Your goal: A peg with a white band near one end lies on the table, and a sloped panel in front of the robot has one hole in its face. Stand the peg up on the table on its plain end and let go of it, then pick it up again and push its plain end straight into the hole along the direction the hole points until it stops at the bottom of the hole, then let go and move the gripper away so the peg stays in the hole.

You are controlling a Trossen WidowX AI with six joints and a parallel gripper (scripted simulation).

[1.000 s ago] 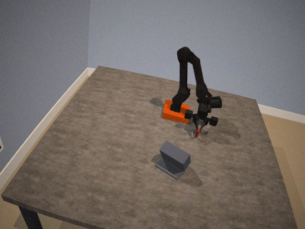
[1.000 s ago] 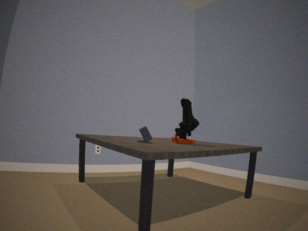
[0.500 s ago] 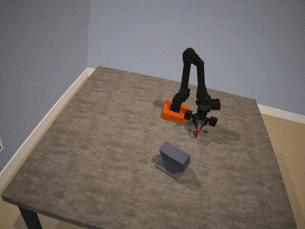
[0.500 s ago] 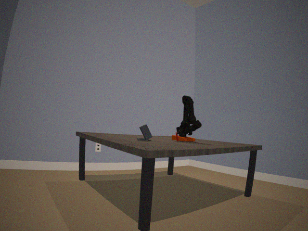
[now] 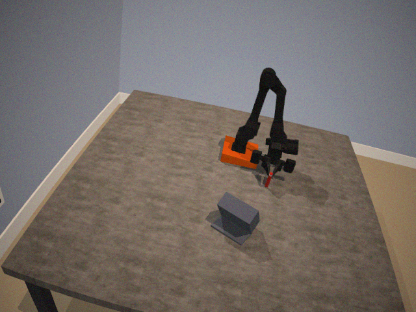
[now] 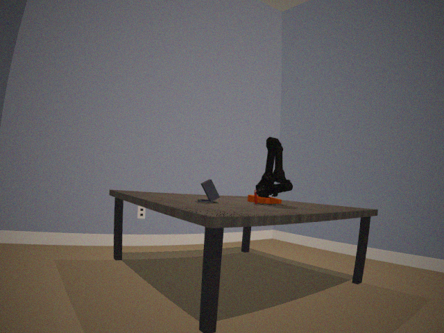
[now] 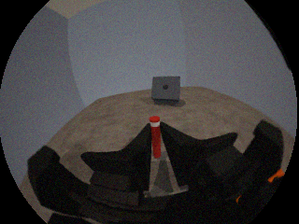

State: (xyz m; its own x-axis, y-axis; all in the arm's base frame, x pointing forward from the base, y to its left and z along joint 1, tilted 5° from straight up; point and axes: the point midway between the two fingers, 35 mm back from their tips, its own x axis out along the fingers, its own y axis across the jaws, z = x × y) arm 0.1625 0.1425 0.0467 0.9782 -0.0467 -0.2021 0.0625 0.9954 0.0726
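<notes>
Now: gripper tip 1 cm above the red peg. The rest, counted from my gripper tip: grey sloped panel (25 cm ahead, 10 cm to the right); then flat grey foot plate (27 cm ahead, 11 cm to the right, 7 cm below).
</notes>
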